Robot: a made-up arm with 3 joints.
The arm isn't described. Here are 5 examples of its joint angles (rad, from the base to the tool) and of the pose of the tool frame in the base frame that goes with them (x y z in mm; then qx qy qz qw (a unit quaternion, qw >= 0)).
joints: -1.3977 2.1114 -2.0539
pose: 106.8 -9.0 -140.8 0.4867 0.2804 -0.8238 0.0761
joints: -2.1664 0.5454 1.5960
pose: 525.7 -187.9 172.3 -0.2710 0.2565 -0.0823 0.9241
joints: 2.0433 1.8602 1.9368
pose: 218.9 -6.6 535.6 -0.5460 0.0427 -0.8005 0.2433
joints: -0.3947 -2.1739 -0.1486
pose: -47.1 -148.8 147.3 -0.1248 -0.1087 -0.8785 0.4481
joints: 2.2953 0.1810 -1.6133
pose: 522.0 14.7 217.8 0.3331 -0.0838 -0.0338 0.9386
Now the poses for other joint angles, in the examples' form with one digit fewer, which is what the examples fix.
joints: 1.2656 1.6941 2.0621
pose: 261 254 430 -0.659 -0.291 -0.691 0.062
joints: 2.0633 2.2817 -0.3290
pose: 133 -102 491 0.318 -0.846 0.333 0.270
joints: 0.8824 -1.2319 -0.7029
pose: 220 -138 -81 0.073 0.411 -0.406 0.813
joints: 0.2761 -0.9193 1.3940
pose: 315 -212 -56 0.664 -0.235 -0.376 0.601
